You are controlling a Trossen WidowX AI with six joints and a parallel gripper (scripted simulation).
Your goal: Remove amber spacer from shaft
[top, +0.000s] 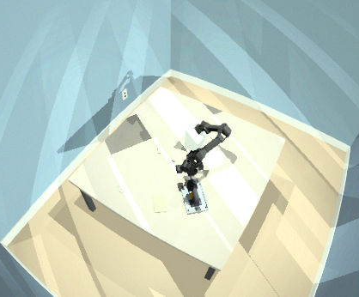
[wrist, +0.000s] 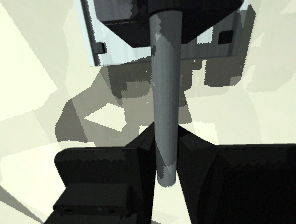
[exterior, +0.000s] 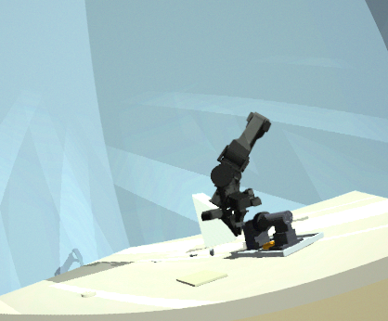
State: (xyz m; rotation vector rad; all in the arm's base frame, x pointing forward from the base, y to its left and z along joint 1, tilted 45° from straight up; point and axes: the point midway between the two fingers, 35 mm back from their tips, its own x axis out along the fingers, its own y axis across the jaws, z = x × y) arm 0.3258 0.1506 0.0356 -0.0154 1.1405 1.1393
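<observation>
My gripper tip is 50 mm short of the grey shaft, 50 mm to the right of it and 30 mm below it. From my gripper tip the other things lie so: flat pale patch (300 mm ahead, 40 mm to the right, 40 mm below); amber spacer (110 mm ahead, 110 mm to the left, 30 mm below).
</observation>
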